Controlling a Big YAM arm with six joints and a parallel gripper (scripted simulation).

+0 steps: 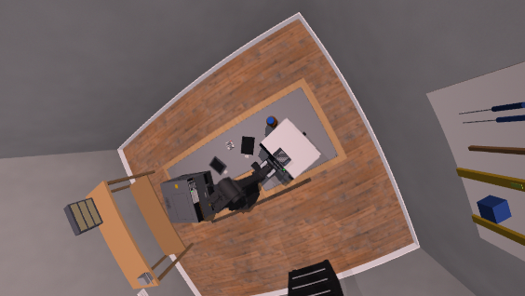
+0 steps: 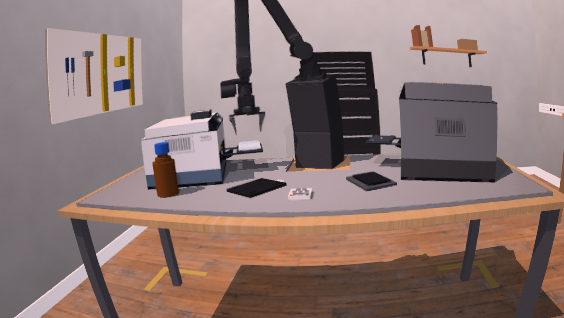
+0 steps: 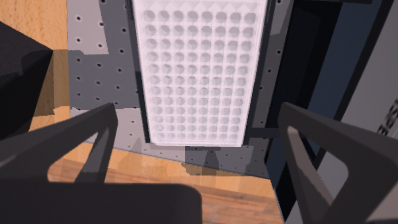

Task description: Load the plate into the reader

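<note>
Right now the multi-well plate is 1 cm behind my hand and 6 cm below it. Round my hand: brown capped bottle 36 cm ahead, 18 cm to the right, 4 cm below; then flat black pad 25 cm ahead, 12 cm to the left, 15 cm below; then LP1 label 7 cm ahead, 44 cm to the left, 16 cm below.
</note>
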